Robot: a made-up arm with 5 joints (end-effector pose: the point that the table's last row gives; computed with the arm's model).
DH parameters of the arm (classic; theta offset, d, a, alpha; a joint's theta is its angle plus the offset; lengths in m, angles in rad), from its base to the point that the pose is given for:
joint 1: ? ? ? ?
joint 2: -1.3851 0 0.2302 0
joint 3: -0.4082 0 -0.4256 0
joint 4: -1.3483 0 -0.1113 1.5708
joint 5: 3.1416 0.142 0 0
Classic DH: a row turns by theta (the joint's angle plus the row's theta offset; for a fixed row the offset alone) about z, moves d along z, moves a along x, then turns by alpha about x.
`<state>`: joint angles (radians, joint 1 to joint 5).
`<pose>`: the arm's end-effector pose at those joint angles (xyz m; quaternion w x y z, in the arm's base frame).
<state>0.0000 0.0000 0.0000 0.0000 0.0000</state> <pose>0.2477 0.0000 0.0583 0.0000 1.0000 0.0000 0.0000</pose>
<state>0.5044 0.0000 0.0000 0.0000 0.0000</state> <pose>0.2169 0.1197 0.0583 0.0000 0.9684 0.2495 0.0000</pose>
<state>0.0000 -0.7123 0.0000 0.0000 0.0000</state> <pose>0.4037 0.0000 0.3007 0.0000 0.9372 0.0000 0.3487</pose>
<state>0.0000 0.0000 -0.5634 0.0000 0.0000</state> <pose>0.5135 0.0000 0.2540 0.0000 0.9606 0.0000 0.2780</pose>
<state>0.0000 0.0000 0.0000 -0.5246 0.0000</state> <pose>0.3039 0.0000 0.1332 0.0000 0.9658 0.0000 0.2593</pose>
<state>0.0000 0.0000 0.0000 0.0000 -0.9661</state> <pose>0.2477 0.0000 0.0583 0.0000 0.8856 0.4645 0.0000</pose>
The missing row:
joint 1: 0 0.3892 0 -1.5708
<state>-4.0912 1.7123 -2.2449 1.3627 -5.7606</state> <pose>-0.2794 0.3903 -0.1727 0.3941 0.6144 0.6782 -0.0854</pose>
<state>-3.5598 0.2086 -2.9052 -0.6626 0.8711</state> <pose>-0.0393 0.0175 1.1315 0.9687 0.0653 0.0868 0.2232</pose>
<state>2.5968 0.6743 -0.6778 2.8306 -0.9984</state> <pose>-0.1027 0.0622 0.2252 0.7080 -0.0352 0.1526 -0.6887</pose>
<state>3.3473 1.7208 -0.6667 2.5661 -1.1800</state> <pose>0.1278 0.0267 0.2039 0.8585 0.1514 -0.1824 -0.4548</pose>
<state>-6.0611 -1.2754 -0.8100 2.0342 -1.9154</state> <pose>0.2238 0.0505 0.6457 0.0192 0.4811 0.8763 0.0170</pose>
